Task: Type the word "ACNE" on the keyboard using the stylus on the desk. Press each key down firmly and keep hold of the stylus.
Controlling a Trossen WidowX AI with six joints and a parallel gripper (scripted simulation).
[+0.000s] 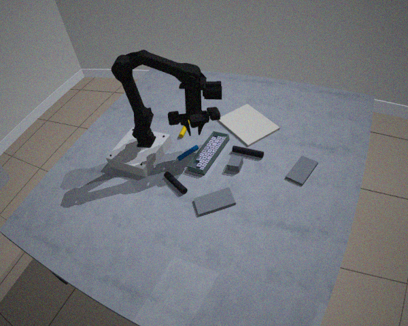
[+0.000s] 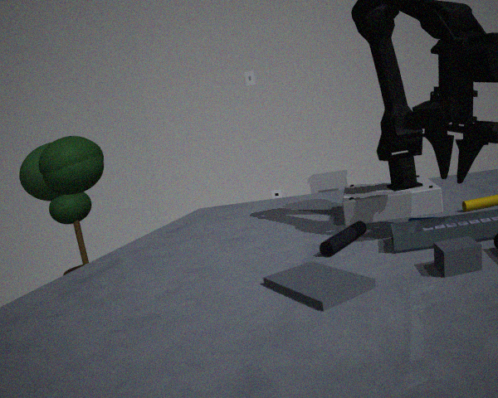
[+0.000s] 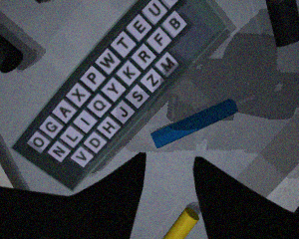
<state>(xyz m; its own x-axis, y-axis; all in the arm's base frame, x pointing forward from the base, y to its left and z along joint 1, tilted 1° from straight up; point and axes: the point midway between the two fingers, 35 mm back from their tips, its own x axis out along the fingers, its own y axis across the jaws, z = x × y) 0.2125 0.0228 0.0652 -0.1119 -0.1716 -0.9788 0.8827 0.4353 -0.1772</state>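
The stylus is 70 mm below my gripper tip, 50 mm to the right of it and 50 mm behind it. Round my gripper tip: grey block: 170 mm ahead, 80 mm to the right, 60 mm below; then yellow cylinder: 150 mm to the left, 90 mm behind, 70 mm below; then stylus tip: 80 mm to the right, 70 mm below, 70 mm behind.
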